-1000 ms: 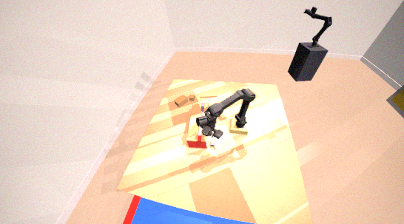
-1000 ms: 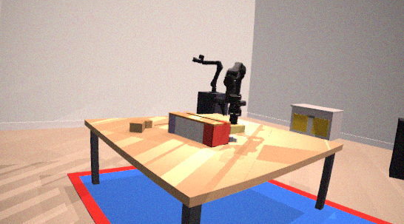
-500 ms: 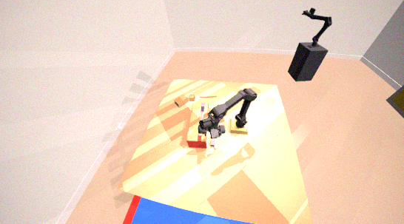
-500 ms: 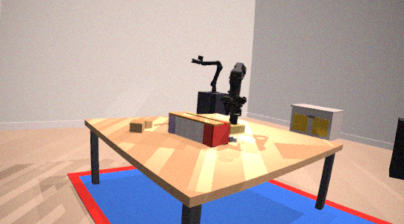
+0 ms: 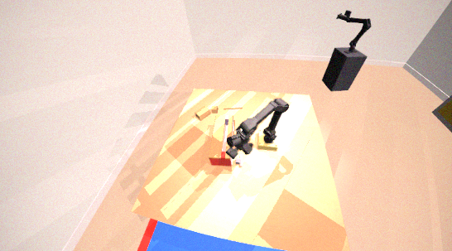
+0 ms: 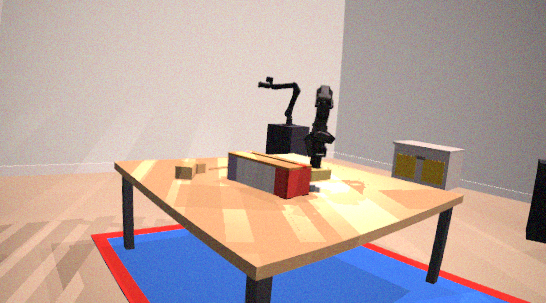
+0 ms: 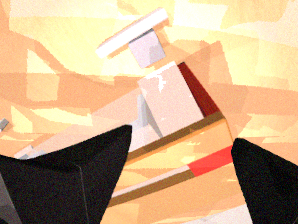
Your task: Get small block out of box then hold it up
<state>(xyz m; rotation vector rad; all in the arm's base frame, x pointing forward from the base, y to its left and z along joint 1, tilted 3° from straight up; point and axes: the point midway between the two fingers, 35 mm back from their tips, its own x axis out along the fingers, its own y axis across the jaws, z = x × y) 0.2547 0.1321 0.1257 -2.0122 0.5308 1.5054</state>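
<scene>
Now: gripper tip 20 mm past the grey piece and 140 mm above it. Round my gripper tip: long box 50 mm ahead, 170 mm to the right, 90 mm below.
</scene>
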